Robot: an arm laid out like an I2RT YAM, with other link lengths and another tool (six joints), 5 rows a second.
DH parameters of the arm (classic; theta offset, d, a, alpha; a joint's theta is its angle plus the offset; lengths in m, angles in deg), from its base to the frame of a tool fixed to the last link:
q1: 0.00 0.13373 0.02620 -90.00
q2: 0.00 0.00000 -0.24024 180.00
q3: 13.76 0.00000 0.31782 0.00
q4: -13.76 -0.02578 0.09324 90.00
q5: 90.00 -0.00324 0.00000 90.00
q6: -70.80 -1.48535 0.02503 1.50
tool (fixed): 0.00 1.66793 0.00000 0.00
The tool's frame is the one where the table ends.
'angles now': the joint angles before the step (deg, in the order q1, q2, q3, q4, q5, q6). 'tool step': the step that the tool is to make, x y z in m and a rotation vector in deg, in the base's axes. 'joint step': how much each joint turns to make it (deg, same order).
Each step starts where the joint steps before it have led.
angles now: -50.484, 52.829, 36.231, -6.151, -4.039, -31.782
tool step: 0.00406, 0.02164, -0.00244, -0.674, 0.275, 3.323
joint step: 1.612, -3.107, -2.192, -0.682, -1.331, -1.259
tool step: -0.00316, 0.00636, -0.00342, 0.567, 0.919, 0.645
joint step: 0.049, -1.451, -0.440, -2.094, -0.424, -0.529
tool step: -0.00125, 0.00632, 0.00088, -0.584, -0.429, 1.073
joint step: 0.035, -1.762, -1.250, 0.159, -0.929, -0.470
